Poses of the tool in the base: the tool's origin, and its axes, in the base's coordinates. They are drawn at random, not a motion.
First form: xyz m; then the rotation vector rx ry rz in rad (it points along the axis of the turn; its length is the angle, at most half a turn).
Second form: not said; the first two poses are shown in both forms.
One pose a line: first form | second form
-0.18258, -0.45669, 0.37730, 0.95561, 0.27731, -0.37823 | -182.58, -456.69, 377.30, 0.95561, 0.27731, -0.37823
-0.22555, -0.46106, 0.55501, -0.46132, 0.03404, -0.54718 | -225.55, -461.06, 555.01, -0.46132, 0.03404, -0.54718
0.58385, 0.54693, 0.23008, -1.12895, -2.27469, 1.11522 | 583.85, 546.93, 230.08, -1.12895, -2.27469, 1.11522
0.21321, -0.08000, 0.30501, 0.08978, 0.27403, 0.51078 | 213.21, -80.00, 305.01, 0.08978, 0.27403, 0.51078
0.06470, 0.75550, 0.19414, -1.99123, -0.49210, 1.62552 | 64.70, 755.50, 194.14, -1.99123, -0.49210, 1.62552
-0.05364, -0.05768, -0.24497, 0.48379, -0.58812, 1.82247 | -53.64, -57.68, -244.97, 0.48379, -0.58812, 1.82247
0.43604, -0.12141, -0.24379, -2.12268, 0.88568, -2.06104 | 436.04, -121.41, -243.79, -2.12268, 0.88568, -2.06104
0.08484, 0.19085, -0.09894, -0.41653, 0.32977, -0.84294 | 84.84, 190.85, -98.94, -0.41653, 0.32977, -0.84294
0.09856, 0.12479, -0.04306, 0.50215, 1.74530, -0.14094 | 98.56, 124.79, -43.06, 0.50215, 1.74530, -0.14094
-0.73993, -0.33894, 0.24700, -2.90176, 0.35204, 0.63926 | -739.93, -338.94, 247.00, -2.90176, 0.35204, 0.63926
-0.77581, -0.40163, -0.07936, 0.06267, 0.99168, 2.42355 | -775.81, -401.63, -79.36, 0.06267, 0.99168, 2.42355
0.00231, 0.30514, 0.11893, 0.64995, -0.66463, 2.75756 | 2.31, 305.14, 118.93, 0.64995, -0.66463, 2.75756
